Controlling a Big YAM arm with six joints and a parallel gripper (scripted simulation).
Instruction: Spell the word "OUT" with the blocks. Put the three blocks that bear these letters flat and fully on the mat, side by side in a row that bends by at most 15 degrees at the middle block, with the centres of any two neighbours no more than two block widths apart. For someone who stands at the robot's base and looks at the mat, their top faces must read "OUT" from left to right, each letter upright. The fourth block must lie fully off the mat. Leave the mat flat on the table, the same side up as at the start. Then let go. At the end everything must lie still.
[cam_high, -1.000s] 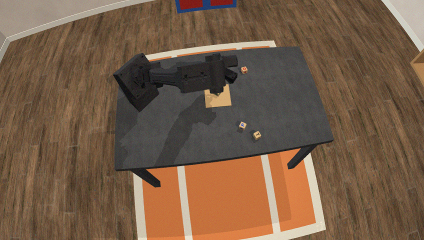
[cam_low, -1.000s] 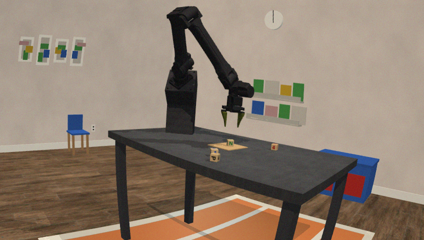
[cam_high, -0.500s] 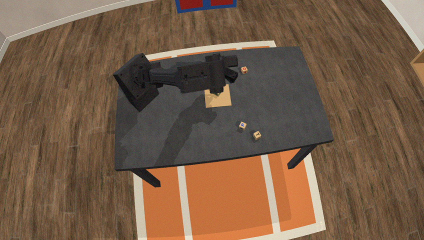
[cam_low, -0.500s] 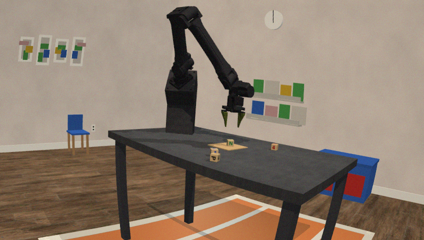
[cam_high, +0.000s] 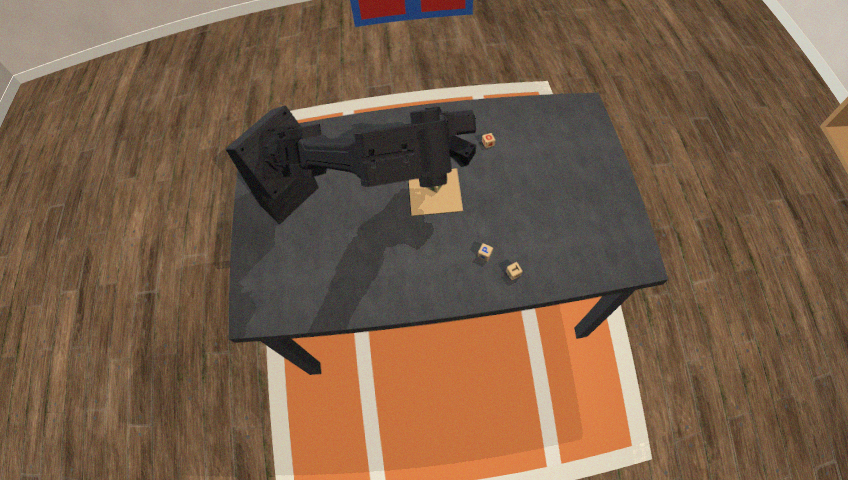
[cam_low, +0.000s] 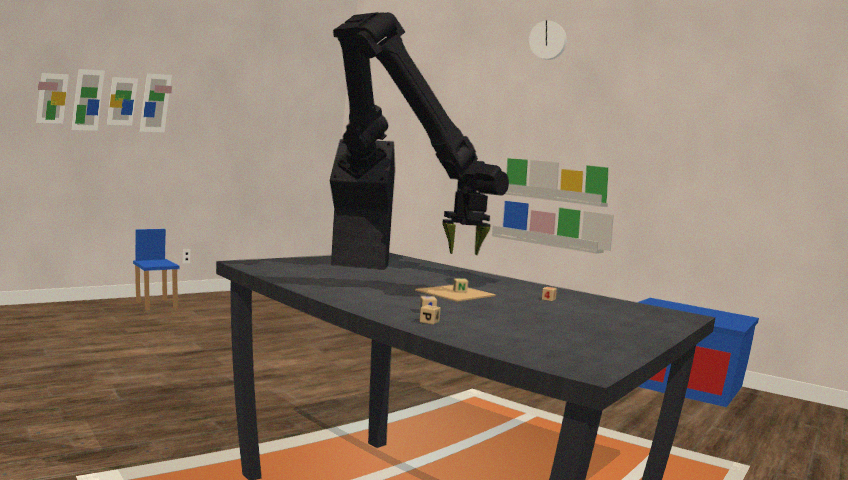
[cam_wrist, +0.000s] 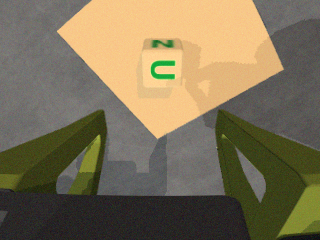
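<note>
Now: hand 90 mm above the green-lettered block. Round my hand: O block: 210 mm ahead, 90 mm below, 80 mm to the left; then P block: 240 mm to the right, 90 mm below, 40 mm ahead; then tan mat: 100 mm below, 10 mm to the right, 10 mm behind.
</note>
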